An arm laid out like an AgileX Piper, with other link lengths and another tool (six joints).
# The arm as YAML. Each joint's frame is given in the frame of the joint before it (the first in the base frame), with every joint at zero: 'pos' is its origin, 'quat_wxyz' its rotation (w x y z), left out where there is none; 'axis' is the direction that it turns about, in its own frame. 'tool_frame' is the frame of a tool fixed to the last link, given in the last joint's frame.
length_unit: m
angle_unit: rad
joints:
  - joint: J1
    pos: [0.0, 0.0, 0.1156]
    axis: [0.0, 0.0, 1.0]
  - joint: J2
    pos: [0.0, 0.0, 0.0]
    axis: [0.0, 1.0, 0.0]
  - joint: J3
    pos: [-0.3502, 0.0, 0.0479]
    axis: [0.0, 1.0, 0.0]
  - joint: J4
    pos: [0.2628, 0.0, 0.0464]
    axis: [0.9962, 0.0, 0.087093]
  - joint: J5
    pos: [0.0, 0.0, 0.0]
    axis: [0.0, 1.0, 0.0]
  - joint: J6
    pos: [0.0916, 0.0, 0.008]
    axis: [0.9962, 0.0, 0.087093]
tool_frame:
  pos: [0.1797, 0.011, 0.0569]
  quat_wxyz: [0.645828, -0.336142, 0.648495, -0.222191]
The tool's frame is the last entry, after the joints.
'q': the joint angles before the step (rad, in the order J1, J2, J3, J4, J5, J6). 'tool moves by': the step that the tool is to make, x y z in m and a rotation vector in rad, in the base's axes. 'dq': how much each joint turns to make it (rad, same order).
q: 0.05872 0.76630 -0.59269 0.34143 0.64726 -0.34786
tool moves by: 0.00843 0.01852 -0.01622 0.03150 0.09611 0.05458
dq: 0.00420 0.09975 -0.02923 0.08380 0.04222 -0.06739
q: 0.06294 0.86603 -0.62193 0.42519 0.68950 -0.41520
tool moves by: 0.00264 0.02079 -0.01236 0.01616 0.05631 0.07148
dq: 0.02896 0.07055 -0.01152 0.06321 0.01640 -0.06651
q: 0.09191 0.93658 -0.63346 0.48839 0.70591 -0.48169
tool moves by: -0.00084 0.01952 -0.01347 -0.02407 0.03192 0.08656
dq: 0.05943 0.05821 -0.00483 0.00694 -0.00638 -0.04310
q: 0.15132 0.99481 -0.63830 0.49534 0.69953 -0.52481
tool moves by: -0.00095 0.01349 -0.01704 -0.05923 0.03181 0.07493
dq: 0.07620 0.05927 -0.01120 -0.06404 -0.01235 0.01880
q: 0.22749 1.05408 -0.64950 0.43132 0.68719 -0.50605
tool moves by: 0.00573 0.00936 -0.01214 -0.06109 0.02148 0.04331
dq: 0.07444 0.06324 -0.02920 -0.09524 -0.01507 0.07077
